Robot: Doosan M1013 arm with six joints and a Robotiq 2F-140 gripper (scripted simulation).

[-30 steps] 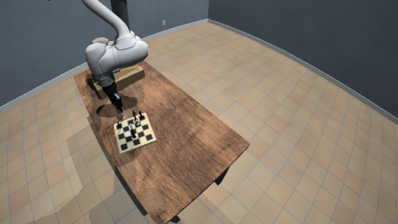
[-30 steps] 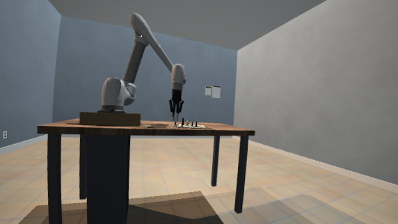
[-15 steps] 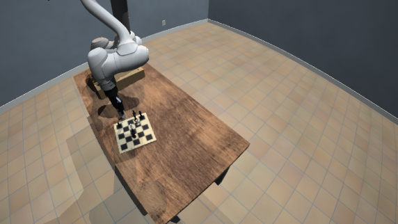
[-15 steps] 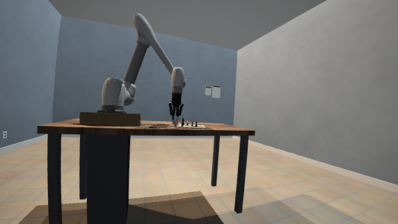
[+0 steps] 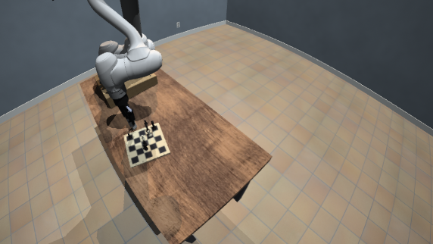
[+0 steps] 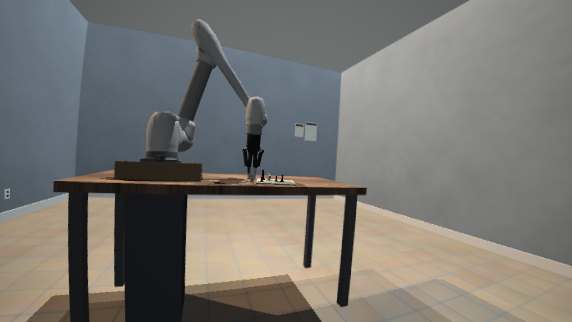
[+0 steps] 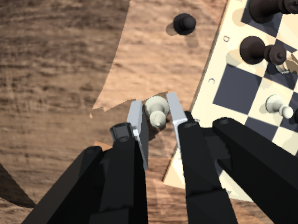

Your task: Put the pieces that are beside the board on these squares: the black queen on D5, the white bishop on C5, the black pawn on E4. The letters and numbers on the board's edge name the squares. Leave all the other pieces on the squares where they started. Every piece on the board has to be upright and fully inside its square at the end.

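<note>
Right now the white piece is 11 cm ahead of my hand, 3 cm below it and 1 cm to the left of it. Also, from my hand: chessboard (14 cm ahead, 4 cm below); white chess piece (12 cm ahead, 5 cm to the left, 3 cm below).
</note>
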